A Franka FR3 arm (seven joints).
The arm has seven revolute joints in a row. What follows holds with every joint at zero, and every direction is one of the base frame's.
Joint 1 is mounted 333.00 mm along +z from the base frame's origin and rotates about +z.
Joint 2 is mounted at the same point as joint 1 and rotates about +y.
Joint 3 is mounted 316.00 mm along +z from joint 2 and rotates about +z.
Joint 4 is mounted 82.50 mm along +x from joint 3 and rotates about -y.
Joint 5 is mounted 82.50 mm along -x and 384.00 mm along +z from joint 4 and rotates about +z.
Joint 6 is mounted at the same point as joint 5 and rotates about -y.
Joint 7 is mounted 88.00 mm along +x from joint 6 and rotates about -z.
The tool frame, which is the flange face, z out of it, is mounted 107.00 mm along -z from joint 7; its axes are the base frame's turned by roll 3.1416, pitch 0.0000 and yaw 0.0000 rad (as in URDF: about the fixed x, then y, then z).
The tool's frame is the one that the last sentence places.
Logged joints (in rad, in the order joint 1, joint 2, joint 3, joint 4, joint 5, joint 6, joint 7), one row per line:
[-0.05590, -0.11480, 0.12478, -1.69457, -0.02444, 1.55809, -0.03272]
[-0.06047, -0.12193, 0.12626, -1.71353, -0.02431, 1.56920, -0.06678]
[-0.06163, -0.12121, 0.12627, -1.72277, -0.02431, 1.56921, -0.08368]
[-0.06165, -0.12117, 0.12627, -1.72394, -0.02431, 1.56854, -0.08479]
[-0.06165, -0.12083, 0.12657, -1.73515, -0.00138, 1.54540, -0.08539]
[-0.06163, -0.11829, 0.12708, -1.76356, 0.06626, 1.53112, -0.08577]
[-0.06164, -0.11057, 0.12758, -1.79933, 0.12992, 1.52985, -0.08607]
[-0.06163, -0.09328, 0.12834, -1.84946, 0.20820, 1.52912, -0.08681]
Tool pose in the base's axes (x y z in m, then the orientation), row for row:
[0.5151, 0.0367, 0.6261, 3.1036, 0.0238, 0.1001]
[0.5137, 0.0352, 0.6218, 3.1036, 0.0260, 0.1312]
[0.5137, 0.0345, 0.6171, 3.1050, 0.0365, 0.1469]
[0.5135, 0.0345, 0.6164, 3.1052, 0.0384, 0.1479]
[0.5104, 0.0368, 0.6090, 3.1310, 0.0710, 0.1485]
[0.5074, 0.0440, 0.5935, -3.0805, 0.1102, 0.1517]
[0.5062, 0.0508, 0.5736, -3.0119, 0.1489, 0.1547]
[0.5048, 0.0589, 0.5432, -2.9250, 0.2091, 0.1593]
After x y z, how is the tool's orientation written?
As angles about the fixed x, y, z axes (roll, pitch, yaw), in radians.
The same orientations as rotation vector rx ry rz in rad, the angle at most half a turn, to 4 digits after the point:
[3.0984, 0.1559, -0.0339]
[3.0950, 0.2041, -0.0364]
[3.0935, 0.2287, -0.0523]
[3.0934, 0.2303, -0.0552]
[3.1152, 0.2323, -0.1094]
[-3.0756, -0.2285, 0.1768]
[-3.0067, -0.2184, 0.2393]
[-2.9180, -0.1994, 0.3312]

